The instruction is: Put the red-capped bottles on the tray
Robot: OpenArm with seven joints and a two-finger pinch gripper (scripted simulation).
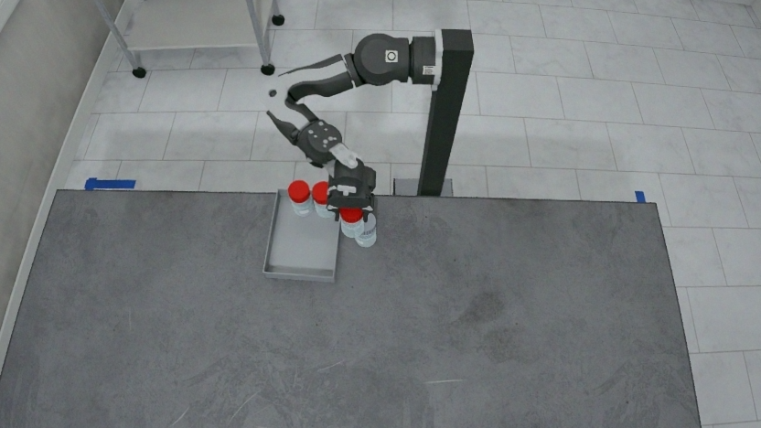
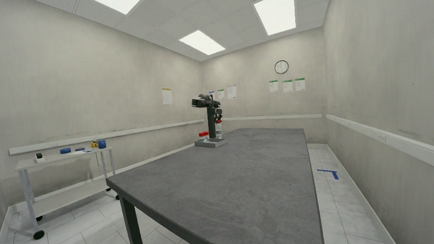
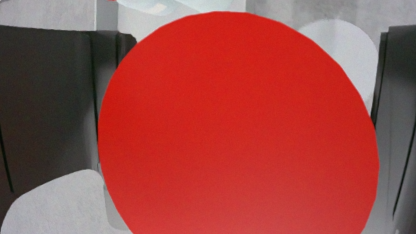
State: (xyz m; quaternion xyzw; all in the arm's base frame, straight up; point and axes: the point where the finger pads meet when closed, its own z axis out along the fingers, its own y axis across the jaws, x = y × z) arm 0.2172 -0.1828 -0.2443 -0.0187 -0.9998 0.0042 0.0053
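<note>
My gripper is now 2 cm past the grey tray, 13 cm to the left of it and 19 cm above it. Also, from my hand: grey-capped bottle (2 cm behind, 3 cm to the left, 16 cm below).
</note>
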